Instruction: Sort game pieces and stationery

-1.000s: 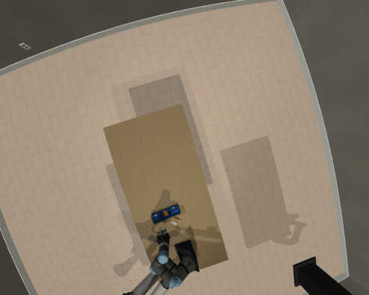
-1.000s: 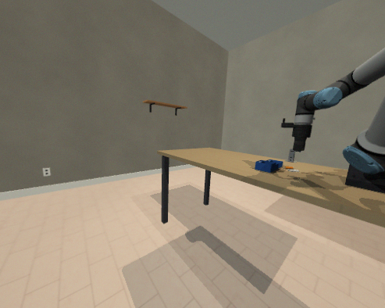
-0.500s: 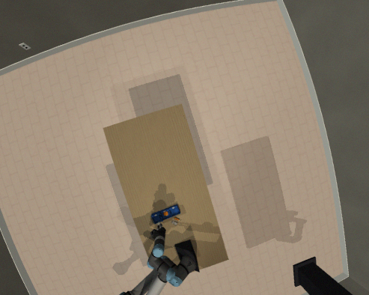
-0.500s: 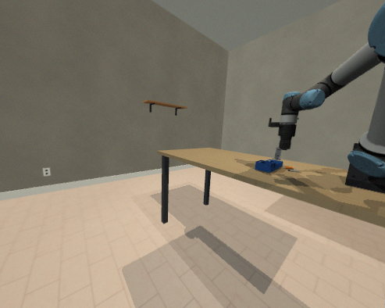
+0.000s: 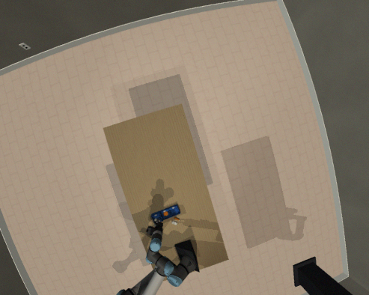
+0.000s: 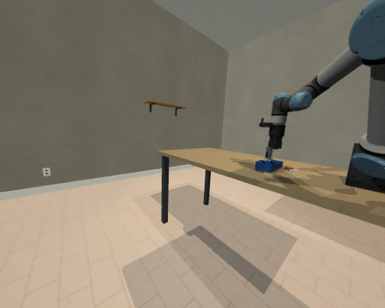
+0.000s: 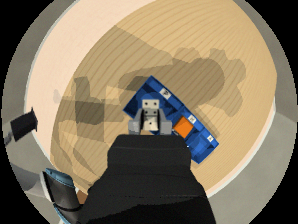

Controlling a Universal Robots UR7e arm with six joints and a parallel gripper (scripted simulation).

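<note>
The orange stick is 5 cm behind my hand, 17 cm to the right of it and 8 cm below it. Round my hand: orange block 4 cm ahead, 8 cm to the right, 7 cm below.
</note>
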